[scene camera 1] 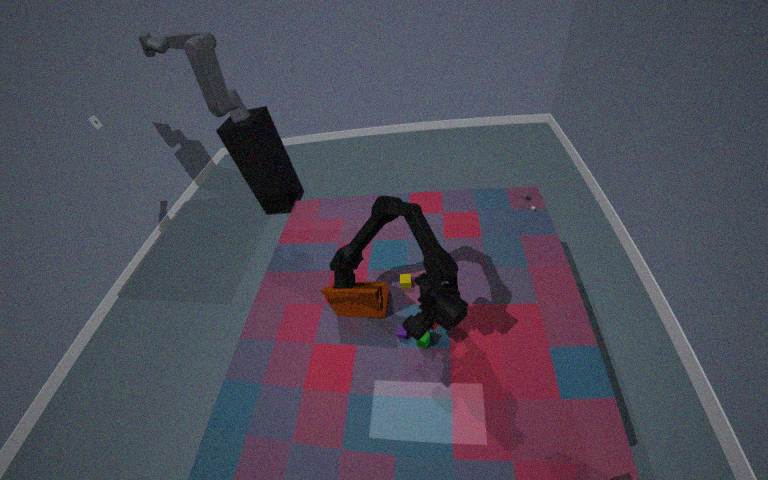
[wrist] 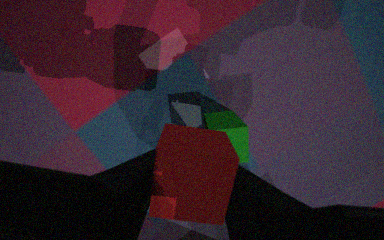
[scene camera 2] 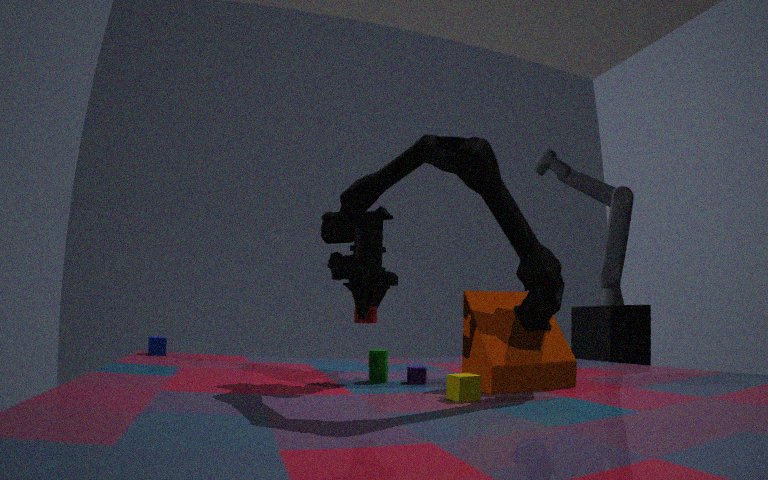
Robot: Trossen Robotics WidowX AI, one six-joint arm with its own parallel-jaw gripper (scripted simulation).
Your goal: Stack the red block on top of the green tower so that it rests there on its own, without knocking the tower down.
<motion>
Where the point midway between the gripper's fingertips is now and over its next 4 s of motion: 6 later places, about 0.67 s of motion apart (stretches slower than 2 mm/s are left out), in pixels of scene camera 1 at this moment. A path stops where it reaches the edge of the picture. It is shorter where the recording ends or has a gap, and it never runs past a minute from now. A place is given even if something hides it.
My gripper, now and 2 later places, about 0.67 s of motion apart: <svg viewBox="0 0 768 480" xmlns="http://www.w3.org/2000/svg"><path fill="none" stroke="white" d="M432 322L421 332L422 335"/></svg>
</motion>
